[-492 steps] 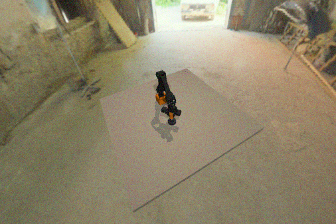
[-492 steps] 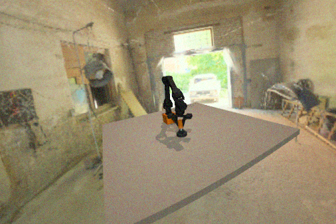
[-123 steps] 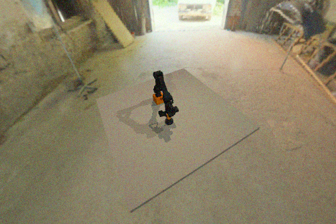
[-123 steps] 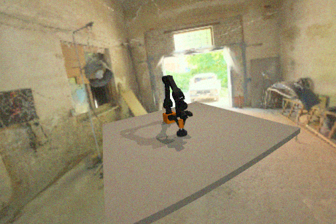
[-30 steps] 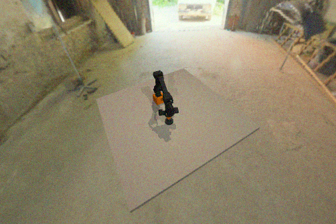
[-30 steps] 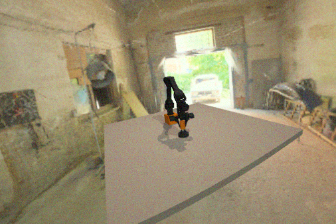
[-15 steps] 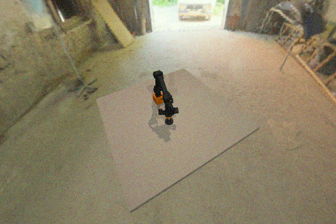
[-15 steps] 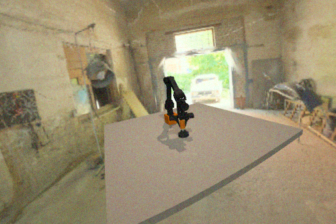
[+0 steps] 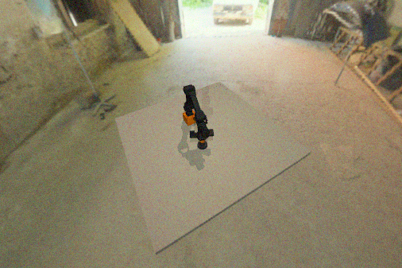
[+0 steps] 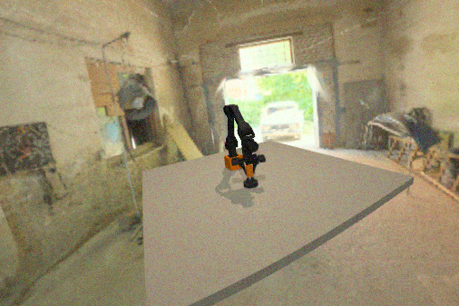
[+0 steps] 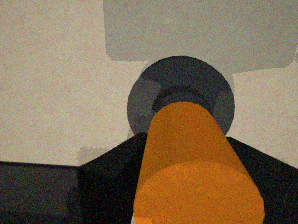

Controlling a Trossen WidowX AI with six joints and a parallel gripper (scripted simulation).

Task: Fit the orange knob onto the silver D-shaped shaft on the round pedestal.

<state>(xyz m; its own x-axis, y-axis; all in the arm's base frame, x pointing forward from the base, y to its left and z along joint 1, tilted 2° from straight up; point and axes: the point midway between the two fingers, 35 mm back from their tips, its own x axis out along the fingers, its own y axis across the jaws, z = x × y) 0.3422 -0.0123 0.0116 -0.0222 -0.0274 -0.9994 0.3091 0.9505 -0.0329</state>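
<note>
My gripper tip is 3 cm below the orange knob. Round my gripper tip: round black pedestal: 4 cm below.
</note>
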